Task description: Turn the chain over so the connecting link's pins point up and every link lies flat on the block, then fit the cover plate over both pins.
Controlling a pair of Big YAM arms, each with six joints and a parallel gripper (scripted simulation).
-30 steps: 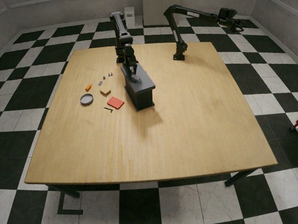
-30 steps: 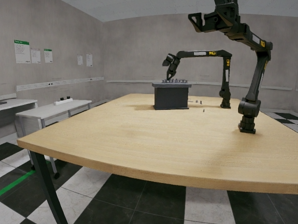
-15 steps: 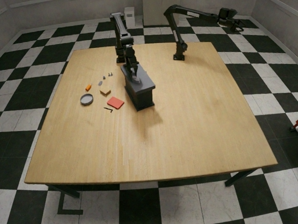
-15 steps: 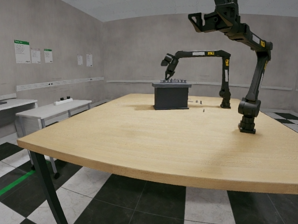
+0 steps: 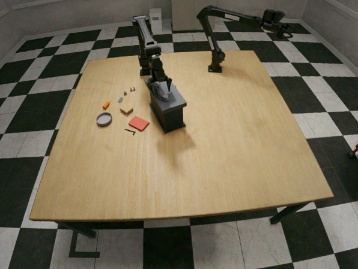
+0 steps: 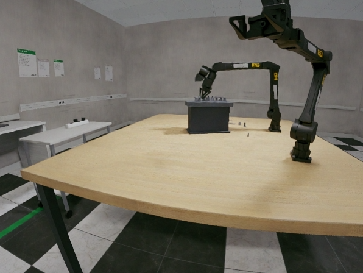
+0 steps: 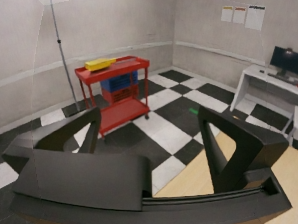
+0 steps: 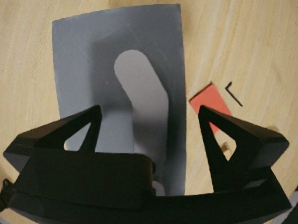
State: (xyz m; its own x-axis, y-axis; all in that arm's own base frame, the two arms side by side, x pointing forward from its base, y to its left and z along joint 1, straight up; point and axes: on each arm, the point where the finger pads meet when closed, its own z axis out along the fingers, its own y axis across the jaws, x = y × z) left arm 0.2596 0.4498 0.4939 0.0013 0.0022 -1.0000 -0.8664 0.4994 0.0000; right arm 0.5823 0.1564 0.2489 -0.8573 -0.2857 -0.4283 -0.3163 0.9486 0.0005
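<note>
My right hand is 200 mm past the orange-handled screwdriver, 430 mm to the left of it and 230 mm above it. Also, from my right hand: dark grey block (50 mm behind, 20 mm to the left, 140 mm below); red square pad (20 mm ahead, 170 mm to the right, 240 mm below).
</note>
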